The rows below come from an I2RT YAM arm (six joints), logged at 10 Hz.
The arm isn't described. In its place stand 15 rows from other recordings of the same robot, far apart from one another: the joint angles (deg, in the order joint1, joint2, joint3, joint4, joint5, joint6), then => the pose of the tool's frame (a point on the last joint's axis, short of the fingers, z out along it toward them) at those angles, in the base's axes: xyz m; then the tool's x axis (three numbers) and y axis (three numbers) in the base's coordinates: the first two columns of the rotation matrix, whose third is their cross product.
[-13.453 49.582 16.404 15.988 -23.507 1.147] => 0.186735 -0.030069 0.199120 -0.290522 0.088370 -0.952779 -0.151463 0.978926 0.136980
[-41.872 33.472 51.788 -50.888 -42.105 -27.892] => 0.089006 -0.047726 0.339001 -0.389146 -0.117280 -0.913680 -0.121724 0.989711 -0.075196
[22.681 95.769 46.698 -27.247 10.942 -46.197] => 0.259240 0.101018 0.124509 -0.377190 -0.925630 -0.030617 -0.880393 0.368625 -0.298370
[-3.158 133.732 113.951 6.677 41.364 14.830] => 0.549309 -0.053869 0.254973 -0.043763 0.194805 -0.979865 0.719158 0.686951 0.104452
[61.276 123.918 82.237 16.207 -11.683 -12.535] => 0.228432 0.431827 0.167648 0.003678 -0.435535 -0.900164 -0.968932 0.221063 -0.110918
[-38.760 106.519 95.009 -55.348 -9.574 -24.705] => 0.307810 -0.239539 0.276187 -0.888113 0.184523 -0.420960 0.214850 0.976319 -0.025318
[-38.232 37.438 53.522 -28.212 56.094 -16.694] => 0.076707 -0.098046 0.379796 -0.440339 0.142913 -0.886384 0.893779 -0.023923 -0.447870
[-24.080 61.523 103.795 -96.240 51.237 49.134] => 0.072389 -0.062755 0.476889 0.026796 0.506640 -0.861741 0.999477 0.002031 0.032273
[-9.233 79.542 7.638 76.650 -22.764 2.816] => 0.211139 -0.020366 0.167710 0.070138 0.034495 -0.996941 -0.236393 0.971509 0.016984
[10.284 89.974 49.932 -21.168 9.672 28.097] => 0.294857 0.047421 0.170207 -0.806080 0.325595 -0.494190 0.321100 0.942072 0.096929
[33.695 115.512 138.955 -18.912 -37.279 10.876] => 0.351303 0.260163 0.512360 -0.113533 0.104748 -0.987997 -0.939245 0.312904 0.141105
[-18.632 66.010 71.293 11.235 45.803 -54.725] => 0.224797 -0.102727 0.465094 -0.557985 -0.412476 -0.720081 0.724718 0.180514 -0.664980
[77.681 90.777 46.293 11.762 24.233 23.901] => 0.084679 0.319269 0.191061 -0.436542 -0.267320 -0.859053 -0.700408 0.700272 0.138013
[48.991 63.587 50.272 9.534 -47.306 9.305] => 0.146084 0.207873 0.345434 -0.203246 -0.066646 -0.976857 -0.972855 -0.099002 0.209167
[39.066 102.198 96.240 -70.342 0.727 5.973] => 0.273306 0.221260 0.299307 -0.815567 -0.527976 -0.236835 -0.545927 0.837741 0.012385
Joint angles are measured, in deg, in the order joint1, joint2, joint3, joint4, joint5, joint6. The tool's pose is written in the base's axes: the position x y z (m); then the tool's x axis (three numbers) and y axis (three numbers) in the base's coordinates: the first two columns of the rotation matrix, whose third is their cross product. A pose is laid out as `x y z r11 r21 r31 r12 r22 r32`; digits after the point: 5 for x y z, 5 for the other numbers.
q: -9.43 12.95 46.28 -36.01 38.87 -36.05
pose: 0.03191 -0.02795 0.35266 -0.47628 -0.38535 -0.79035 0.57597 0.54244 -0.61157
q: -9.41 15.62 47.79 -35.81 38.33 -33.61
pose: 0.03872 -0.02880 0.35935 -0.46115 -0.36372 -0.80935 0.58068 0.56599 -0.58521
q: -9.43 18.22 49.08 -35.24 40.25 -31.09
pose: 0.04521 -0.03083 0.36549 -0.45727 -0.32357 -0.82838 0.61243 0.56084 -0.55713
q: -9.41 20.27 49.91 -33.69 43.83 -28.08
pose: 0.05028 -0.03332 0.37124 -0.43778 -0.27164 -0.85707 0.67254 0.53370 -0.51268
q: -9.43 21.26 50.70 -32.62 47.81 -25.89
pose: 0.05052 -0.03513 0.37647 -0.41593 -0.22818 -0.88030 0.73164 0.49095 -0.47295
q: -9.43 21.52 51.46 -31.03 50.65 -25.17
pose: 0.04808 -0.03589 0.38278 -0.38555 -0.20933 -0.89863 0.77632 0.45278 -0.43854
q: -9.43 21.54 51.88 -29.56 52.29 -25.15
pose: 0.04603 -0.03619 0.38727 -0.36208 -0.20338 -0.90969 0.80280 0.42793 -0.41520
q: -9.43 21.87 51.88 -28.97 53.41 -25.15
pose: 0.04696 -0.03677 0.38806 -0.36186 -0.19670 -0.91124 0.81288 0.41196 -0.41173
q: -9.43 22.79 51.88 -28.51 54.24 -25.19
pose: 0.05084 -0.03773 0.38827 -0.37241 -0.19028 -0.90835 0.81523 0.40066 -0.41817
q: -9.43 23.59 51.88 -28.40 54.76 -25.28
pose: 0.05433 -0.03850 0.38792 -0.38615 -0.18564 -0.90356 0.81322 0.39383 -0.42846
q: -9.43 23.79 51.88 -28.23 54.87 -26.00
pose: 0.05521 -0.03868 0.38806 -0.39717 -0.18974 -0.89792 0.80882 0.38995 -0.44017
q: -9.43 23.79 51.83 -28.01 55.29 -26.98
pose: 0.05512 -0.03882 0.38817 -0.40977 -0.19382 -0.89136 0.80605 0.38053 -0.45330
